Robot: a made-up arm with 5 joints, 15 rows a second.
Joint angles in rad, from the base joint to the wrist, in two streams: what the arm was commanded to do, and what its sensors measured. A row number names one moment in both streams.
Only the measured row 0 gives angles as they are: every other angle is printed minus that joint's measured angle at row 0.
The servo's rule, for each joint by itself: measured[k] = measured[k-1] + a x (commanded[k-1-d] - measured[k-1]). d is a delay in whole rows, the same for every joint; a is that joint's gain. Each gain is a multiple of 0.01, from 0.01 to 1. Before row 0 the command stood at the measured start. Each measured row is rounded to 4 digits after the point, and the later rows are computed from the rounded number. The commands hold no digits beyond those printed.
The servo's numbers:
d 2
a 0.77 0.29 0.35 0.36 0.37
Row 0, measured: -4.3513 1.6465 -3.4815 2.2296 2.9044
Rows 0 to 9, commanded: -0.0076 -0.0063 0.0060 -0.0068 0.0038; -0.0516 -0.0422 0.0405 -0.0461 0.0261; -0.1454 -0.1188 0.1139 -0.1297 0.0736; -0.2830 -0.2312 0.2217 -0.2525 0.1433; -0.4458 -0.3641 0.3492 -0.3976 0.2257; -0.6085 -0.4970 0.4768 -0.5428 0.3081; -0.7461 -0.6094 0.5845 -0.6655 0.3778; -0.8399 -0.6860 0.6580 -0.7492 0.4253; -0.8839 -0.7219 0.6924 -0.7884 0.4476; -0.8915 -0.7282 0.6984 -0.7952 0.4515
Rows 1 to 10, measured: 0.0000 0.0000 0.0000 0.0000 0.0000; 0.0000 0.0000 0.0000 0.0000 0.0000; -0.0059 -0.0018 0.0021 -0.0024 0.0014; -0.0411 -0.0135 0.0155 -0.0181 0.0105; -0.1214 -0.0440 0.0499 -0.0583 0.0338; -0.2458 -0.0983 0.1100 -0.1282 0.0743; -0.3998 -0.1754 0.1937 -0.2252 0.1303; -0.5605 -0.2687 0.2928 -0.3395 0.1961; -0.7034 -0.3675 0.3949 -0.4569 0.2633; -0.8085 -0.4599 0.4870 -0.5621 0.3232
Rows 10 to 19, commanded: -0.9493 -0.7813 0.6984 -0.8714 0.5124; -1.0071 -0.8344 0.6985 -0.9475 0.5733; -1.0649 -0.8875 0.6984 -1.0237 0.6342; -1.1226 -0.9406 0.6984 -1.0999 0.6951; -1.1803 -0.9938 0.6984 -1.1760 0.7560; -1.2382 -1.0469 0.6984 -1.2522 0.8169; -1.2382 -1.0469 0.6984 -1.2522 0.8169; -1.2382 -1.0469 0.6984 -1.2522 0.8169; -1.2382 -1.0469 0.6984 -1.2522 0.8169; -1.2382 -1.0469 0.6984 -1.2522 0.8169
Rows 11 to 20, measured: -0.8666 -0.5359 0.5589 -0.6436 0.3692; -0.8858 -0.5917 0.6077 -0.6982 0.3997; -0.9347 -0.6467 0.6394 -0.7606 0.4414; -0.9904 -0.7011 0.6601 -0.8279 0.4902; -1.0478 -0.7552 0.6735 -0.8984 0.5435; -1.1054 -0.8090 0.6822 -0.9709 0.5996; -1.1631 -0.8626 0.6879 -1.0447 0.6575; -1.2209 -0.9160 0.6916 -1.1194 0.7165; -1.2342 -0.9540 0.6940 -1.1672 0.7536; -1.2373 -0.9809 0.6955 -1.1978 0.7770
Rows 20 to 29, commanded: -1.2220 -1.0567 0.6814 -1.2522 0.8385; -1.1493 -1.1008 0.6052 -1.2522 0.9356; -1.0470 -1.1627 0.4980 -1.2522 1.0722; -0.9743 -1.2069 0.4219 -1.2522 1.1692; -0.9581 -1.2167 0.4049 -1.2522 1.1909; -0.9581 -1.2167 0.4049 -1.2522 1.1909; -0.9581 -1.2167 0.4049 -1.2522 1.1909; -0.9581 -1.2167 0.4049 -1.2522 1.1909; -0.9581 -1.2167 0.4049 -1.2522 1.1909; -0.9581 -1.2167 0.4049 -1.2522 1.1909
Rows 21 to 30, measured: -1.2380 -1.0000 0.6965 -1.2174 0.7918; -1.2382 -1.0136 0.6972 -1.2299 0.8011; -1.2257 -1.0261 0.6917 -1.2379 0.8149; -1.1669 -1.0478 0.6614 -1.2430 0.8596; -1.0746 -1.0811 0.6042 -1.2463 0.9383; -0.9974 -1.1176 0.5404 -1.2484 1.0237; -0.9671 -1.1463 0.4930 -1.2498 1.0856; -0.9602 -1.1667 0.4622 -1.2507 1.1246; -0.9586 -1.1812 0.4421 -1.2512 1.1491; -0.9582 -1.1915 0.4291 -1.2516 1.1646
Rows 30 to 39, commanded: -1.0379 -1.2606 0.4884 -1.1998 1.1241; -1.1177 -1.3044 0.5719 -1.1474 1.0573; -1.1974 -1.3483 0.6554 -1.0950 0.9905; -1.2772 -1.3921 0.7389 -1.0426 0.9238; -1.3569 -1.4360 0.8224 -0.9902 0.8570; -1.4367 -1.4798 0.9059 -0.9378 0.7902; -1.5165 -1.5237 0.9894 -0.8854 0.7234; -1.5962 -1.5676 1.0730 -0.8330 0.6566; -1.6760 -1.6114 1.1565 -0.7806 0.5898; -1.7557 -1.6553 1.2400 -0.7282 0.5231
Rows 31 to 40, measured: -0.9581 -1.1988 0.4206 -1.2518 1.1743; -0.9581 -1.2040 0.4151 -1.2519 1.1804; -1.0195 -1.2204 0.4408 -1.2331 1.1596; -1.0951 -1.2448 0.4867 -1.2022 1.1217; -1.1739 -1.2748 0.5457 -1.1636 1.0732; -1.2534 -1.3088 0.6133 -1.1200 1.0179; -1.3331 -1.3457 0.6865 -1.0733 0.9584; -1.4129 -1.3846 0.7633 -1.0245 0.8962; -1.4927 -1.4249 0.8424 -0.9744 0.8323; -1.5724 -1.4663 0.9231 -0.9235 0.7673
